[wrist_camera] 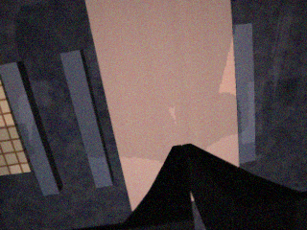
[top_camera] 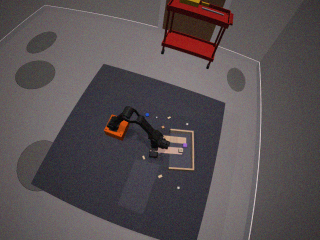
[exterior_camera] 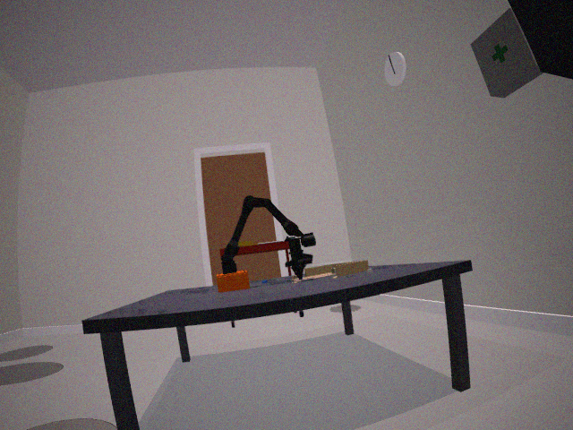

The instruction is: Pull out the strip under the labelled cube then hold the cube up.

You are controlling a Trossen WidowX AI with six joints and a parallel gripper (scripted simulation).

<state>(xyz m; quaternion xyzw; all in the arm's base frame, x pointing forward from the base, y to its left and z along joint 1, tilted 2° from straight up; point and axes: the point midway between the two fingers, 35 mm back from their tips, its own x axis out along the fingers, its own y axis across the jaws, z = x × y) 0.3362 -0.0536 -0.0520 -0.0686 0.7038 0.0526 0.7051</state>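
Right now my gripper tip is 10 cm short of the pink strip and 2 cm to the right of it. Also, from my gripper tip: blue disc: 13 cm behind, 28 cm to the left; labelled cube: 21 cm ahead, 4 cm to the left, 2 cm above.
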